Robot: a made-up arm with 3 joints. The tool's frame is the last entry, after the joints.
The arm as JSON. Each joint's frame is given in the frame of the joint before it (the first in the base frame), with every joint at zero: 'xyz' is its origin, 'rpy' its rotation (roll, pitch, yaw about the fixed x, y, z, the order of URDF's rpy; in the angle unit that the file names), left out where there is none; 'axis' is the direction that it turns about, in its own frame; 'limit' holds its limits. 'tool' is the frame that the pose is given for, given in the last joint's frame.
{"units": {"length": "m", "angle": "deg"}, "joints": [
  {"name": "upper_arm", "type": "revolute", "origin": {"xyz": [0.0, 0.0, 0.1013]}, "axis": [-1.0, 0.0, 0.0], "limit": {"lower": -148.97, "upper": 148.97}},
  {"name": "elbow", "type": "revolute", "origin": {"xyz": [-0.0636, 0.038, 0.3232]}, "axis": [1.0, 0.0, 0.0], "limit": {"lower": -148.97, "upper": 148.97}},
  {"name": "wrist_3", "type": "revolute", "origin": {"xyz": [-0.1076, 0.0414, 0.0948]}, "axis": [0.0, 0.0, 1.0], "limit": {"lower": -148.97, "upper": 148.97}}
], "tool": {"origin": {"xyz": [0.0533, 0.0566, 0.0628]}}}
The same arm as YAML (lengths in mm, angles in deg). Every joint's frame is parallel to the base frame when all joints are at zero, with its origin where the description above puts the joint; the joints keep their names.
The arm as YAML. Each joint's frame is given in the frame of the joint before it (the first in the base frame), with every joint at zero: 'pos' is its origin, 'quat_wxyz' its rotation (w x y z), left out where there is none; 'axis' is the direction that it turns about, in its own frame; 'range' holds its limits. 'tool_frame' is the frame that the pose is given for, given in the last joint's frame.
length_unit: mm
angle_unit: deg
joints:
  - joint: upper_arm
    pos: [0.0, 0.0, 101.3]
    axis: [-1.0, 0.0, 0.0]
    range: [-148.97, 148.97]
  - joint: elbow
    pos: [-63.6, 38.0, 323.2]
    axis: [1.0, 0.0, 0.0]
    range: [-148.97, 148.97]
  - joint: wrist_3
    pos: [-107.6, 41.4, 94.8]
    axis: [0.0, 0.0, 1.0]
    range: [-148.97, 148.97]
tool_frame:
  pos: [53.3, 56.6, 62.8]

